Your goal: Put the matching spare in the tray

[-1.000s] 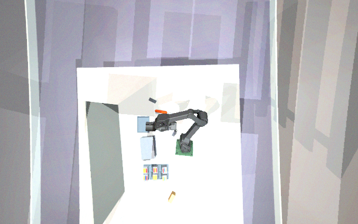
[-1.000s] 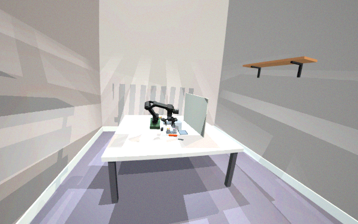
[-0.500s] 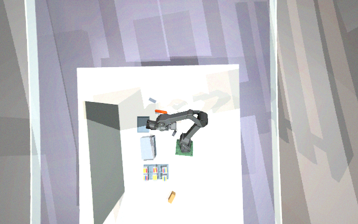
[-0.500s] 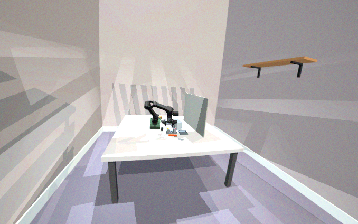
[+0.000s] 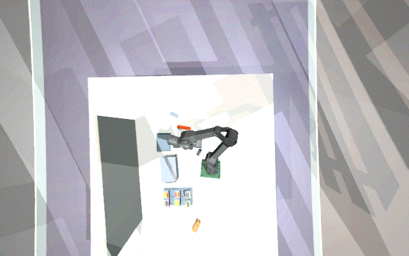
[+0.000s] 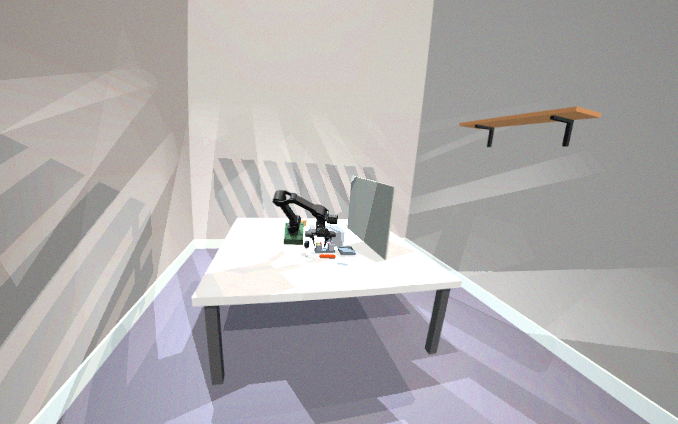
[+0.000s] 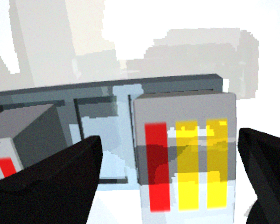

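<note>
The light-blue tray is 18 cm ahead of my gripper tip, 3 cm below it and 1 cm to the right of it. Also, from my gripper tip: mounted unit (18 cm to the left, 13 cm ahead, 2 cm above); then striped spare (8 cm ahead, 1 cm to the left, 1 cm above); then grey panel (37 cm ahead, 19 cm above, 18 cm to the left).
</note>
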